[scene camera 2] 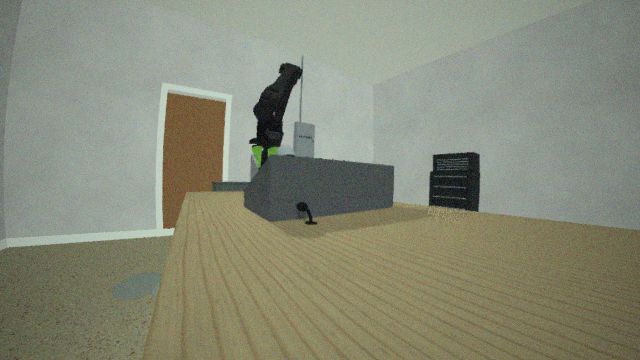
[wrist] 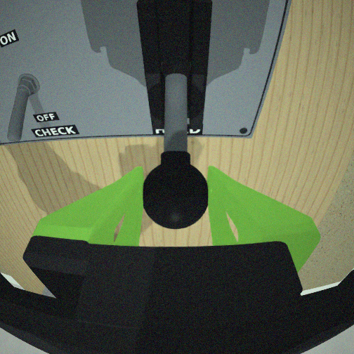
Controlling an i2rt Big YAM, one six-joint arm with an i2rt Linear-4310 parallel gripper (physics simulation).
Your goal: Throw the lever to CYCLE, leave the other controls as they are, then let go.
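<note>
The lever [wrist: 175,187] has a grey rod and a round black knob, seen in the wrist view. Its rod leans out of a black slot over the lower edge of the grey panel [wrist: 100,100], near a partly covered label that seems to read HOLD. My gripper [wrist: 175,175] [scene camera 2: 265,156] has green fingers, one on each side of the knob and touching it; it is shut on the knob. In scene camera 2 the gripper is at the left end of the grey console [scene camera 2: 330,187], and the lever is hidden there. No CYCLE label shows in the wrist view.
A toggle switch [wrist: 21,107] stands left of the lever, by the OFF and CHECK labels. The console stands on a wooden table [scene camera 2: 350,290]. A small black stalk [scene camera 2: 308,214] with a round head is in front of it. A black tool chest [scene camera 2: 455,182] stands behind, at the right.
</note>
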